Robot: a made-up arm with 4 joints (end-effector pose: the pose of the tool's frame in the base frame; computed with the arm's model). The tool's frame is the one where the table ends.
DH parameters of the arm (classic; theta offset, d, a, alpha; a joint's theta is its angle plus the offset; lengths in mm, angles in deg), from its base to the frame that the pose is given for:
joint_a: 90 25 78 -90
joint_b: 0 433 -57 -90
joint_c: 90 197 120 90
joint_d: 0 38 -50 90
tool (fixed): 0 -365 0 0
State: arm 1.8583 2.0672 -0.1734 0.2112
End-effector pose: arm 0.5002 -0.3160 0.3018 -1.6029 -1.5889 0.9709
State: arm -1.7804 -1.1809 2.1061 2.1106
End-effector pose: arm 0.1367 0.2929 0.1003 -2.6005 0.6019 -0.2660
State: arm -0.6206 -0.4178 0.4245 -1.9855
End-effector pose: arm -0.0357 -0.0754 -0.1508 -0.7335 -1.7860 -1.0889
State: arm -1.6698 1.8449 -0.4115 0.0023
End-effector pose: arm -0.4241 0.4288 0.1718 -0.9791 1.6736 -0.8652
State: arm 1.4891 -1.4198 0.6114 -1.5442
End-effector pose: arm -0.2864 0.0082 -0.3136 0.9504 -0.1536 0.0098
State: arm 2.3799 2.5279 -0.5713 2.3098
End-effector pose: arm 0.2614 -0.5246 0.0054 -1.1444 -0.6165 -0.9314
